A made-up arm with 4 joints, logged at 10 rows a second.
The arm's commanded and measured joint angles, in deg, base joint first. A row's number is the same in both.
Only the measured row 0 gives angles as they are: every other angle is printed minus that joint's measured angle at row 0.
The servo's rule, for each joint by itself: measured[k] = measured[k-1] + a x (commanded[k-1-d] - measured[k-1]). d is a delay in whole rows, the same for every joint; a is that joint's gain. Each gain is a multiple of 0.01, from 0.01 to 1. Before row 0 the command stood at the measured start. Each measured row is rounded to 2 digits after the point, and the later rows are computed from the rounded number. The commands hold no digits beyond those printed.
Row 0, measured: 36.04 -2.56 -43.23 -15.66
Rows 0 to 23, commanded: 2.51 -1.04 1.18 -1.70; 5.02 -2.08 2.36 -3.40; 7.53 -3.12 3.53 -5.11; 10.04 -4.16 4.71 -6.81; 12.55 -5.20 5.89 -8.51; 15.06 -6.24 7.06 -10.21; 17.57 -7.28 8.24 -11.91; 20.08 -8.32 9.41 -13.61; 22.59 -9.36 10.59 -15.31; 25.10 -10.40 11.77 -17.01; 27.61 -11.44 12.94 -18.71; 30.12 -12.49 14.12 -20.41; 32.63 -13.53 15.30 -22.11; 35.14 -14.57 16.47 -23.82; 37.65 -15.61 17.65 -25.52; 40.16 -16.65 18.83 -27.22; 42.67 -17.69 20.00 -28.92; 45.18 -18.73 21.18 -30.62; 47.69 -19.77 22.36 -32.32; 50.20 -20.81 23.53 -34.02; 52.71 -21.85 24.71 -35.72; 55.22 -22.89 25.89 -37.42; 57.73 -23.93 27.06 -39.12; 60.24 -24.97 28.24 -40.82
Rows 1 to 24, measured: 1.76 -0.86 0.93 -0.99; 4.04 -1.87 2.06 -2.39; 6.48 -2.91 3.22 -3.97; 8.97 -3.95 4.40 -5.62; 11.48 -4.99 5.58 -7.30; 13.99 -6.03 6.75 -8.99; 16.50 -7.07 7.93 -10.68; 19.01 -8.11 9.10 -12.38; 21.52 -9.15 10.28 -14.08; 24.03 -10.19 11.46 -15.78; 26.54 -11.23 12.63 -17.48; 29.05 -12.28 13.81 -19.18; 31.56 -13.32 14.99 -20.88; 34.07 -14.36 16.16 -22.59; 36.58 -15.40 17.34 -24.29; 39.09 -16.44 18.52 -25.99; 41.60 -17.48 19.69 -27.69; 44.11 -18.52 20.87 -29.39; 46.62 -19.56 22.05 -31.09; 49.13 -20.60 23.22 -32.79; 51.64 -21.64 24.40 -34.49; 54.15 -22.68 25.58 -36.19; 56.66 -23.72 26.75 -37.89; 59.17 -24.76 27.93 -39.59
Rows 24 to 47, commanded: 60.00 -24.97 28.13 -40.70; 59.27 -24.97 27.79 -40.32; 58.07 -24.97 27.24 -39.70; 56.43 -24.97 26.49 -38.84; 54.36 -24.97 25.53 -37.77; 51.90 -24.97 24.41 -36.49; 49.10 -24.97 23.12 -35.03; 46.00 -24.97 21.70 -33.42; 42.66 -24.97 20.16 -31.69; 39.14 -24.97 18.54 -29.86; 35.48 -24.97 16.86 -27.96; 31.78 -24.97 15.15 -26.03; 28.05 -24.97 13.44 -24.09; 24.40 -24.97 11.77 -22.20; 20.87 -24.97 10.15 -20.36; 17.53 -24.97 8.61 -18.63; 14.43 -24.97 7.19 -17.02; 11.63 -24.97 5.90 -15.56; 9.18 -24.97 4.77 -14.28; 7.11 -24.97 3.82 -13.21; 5.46 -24.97 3.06 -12.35; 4.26 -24.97 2.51 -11.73; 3.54 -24.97 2.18 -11.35; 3.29 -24.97 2.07 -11.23
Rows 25 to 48, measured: 59.75 -24.93 28.09 -40.23; 59.41 -24.96 27.85 -40.28; 58.47 -24.97 27.37 -39.94; 57.04 -24.97 26.67 -39.30; 55.16 -24.97 25.77 -38.41; 52.88 -24.97 24.70 -37.30; 50.23 -24.97 23.45 -35.98; 47.27 -24.97 22.07 -34.50; 44.04 -24.97 20.56 -32.87; 40.61 -24.97 18.96 -31.12; 37.02 -24.97 17.30 -29.29; 33.35 -24.97 15.60 -27.40; 29.64 -24.97 13.89 -25.48; 25.97 -24.97 12.22 -23.58; 22.40 -24.97 10.58 -21.71; 18.99 -24.97 9.02 -19.92; 15.80 -24.97 7.57 -18.24; 12.88 -24.97 6.25 -16.69; 10.29 -24.97 5.08 -15.29; 8.06 -24.97 4.08 -14.08; 6.24 -24.97 3.27 -13.08; 4.85 -24.97 2.67 -12.30; 3.93 -24.97 2.28 -11.75; 3.48 -24.97 2.11 -11.45
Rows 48 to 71, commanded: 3.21 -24.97 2.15 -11.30; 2.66 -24.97 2.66 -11.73; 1.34 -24.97 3.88 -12.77; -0.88 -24.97 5.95 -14.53; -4.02 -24.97 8.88 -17.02; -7.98 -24.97 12.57 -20.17; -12.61 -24.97 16.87 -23.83; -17.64 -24.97 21.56 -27.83; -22.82 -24.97 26.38 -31.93; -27.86 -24.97 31.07 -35.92; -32.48 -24.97 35.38 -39.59; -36.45 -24.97 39.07 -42.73; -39.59 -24.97 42.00 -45.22; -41.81 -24.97 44.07 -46.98; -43.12 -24.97 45.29 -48.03; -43.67 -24.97 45.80 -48.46; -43.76 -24.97 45.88 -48.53; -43.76 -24.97 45.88 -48.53; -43.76 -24.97 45.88 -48.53; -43.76 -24.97 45.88 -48.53; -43.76 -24.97 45.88 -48.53; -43.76 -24.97 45.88 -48.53; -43.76 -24.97 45.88 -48.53; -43.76 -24.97 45.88 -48.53
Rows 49 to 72, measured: 3.29 -24.97 2.14 -11.36; 2.85 -24.97 2.55 -11.57; 1.79 -24.97 3.60 -12.27; -0.08 -24.97 5.46 -13.58; -2.84 -24.97 8.16 -15.58; -6.44 -24.97 11.64 -18.24; -10.76 -24.97 15.77 -21.48; -15.58 -24.97 20.34 -25.16; -20.65 -24.97 25.11 -29.09; -25.70 -24.97 29.82 -33.05; -30.45 -24.97 34.21 -36.84; -34.65 -24.97 38.05 -40.26; -38.11 -24.97 41.17 -43.14; -40.70 -24.97 43.46 -45.37; -42.39 -24.97 44.91 -46.91; -43.29 -24.97 45.61 -47.81; -43.62 -24.97 45.82 -48.23; -43.72 -24.97 45.87 -48.40; -43.75 -24.97 45.88 -48.48; -43.76 -24.97 45.88 -48.51; -43.76 -24.97 45.88 -48.52; -43.76 -24.97 45.88 -48.53; -43.76 -24.97 45.88 -48.53; -43.76 -24.97 45.88 -48.53
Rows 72 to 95, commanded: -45.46 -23.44 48.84 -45.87; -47.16 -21.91 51.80 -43.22; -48.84 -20.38 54.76 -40.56; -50.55 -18.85 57.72 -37.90; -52.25 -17.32 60.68 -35.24; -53.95 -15.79 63.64 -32.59; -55.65 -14.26 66.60 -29.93; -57.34 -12.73 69.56 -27.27; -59.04 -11.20 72.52 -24.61; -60.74 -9.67 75.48 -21.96; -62.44 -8.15 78.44 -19.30; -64.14 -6.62 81.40 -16.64; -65.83 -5.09 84.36 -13.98; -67.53 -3.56 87.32 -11.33; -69.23 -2.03 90.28 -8.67; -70.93 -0.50 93.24 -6.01; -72.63 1.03 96.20 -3.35; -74.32 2.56 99.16 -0.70; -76.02 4.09 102.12 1.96; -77.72 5.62 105.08 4.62; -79.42 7.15 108.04 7.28; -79.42 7.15 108.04 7.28; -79.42 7.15 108.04 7.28; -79.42 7.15 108.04 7.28
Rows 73 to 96, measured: -44.95 -23.70 48.22 -46.99; -46.50 -22.21 51.05 -44.80; -48.14 -20.69 53.98 -42.34; -49.83 -19.16 56.93 -39.76; -51.52 -17.63 59.89 -37.14; -53.22 -16.10 62.85 -34.50; -54.92 -14.57 65.81 -31.85; -56.61 -13.04 68.77 -29.19; -58.31 -11.51 71.73 -26.53; -60.01 -9.98 74.69 -23.88; -61.71 -8.46 77.65 -21.22; -63.41 -6.93 80.61 -18.56; -65.10 -5.40 83.57 -15.90; -66.80 -3.87 86.53 -13.25; -68.50 -2.34 89.49 -10.59; -70.20 -0.81 92.45 -7.93; -71.90 0.72 95.41 -5.27; -73.59 2.25 98.37 -2.62; -75.29 3.78 101.33 0.04; -76.99 5.31 104.29 2.70; -78.69 6.84 107.25 5.36; -79.20 7.10 107.87 6.47; -79.35 7.14 108.00 6.94; -79.40 7.15 108.03 7.14
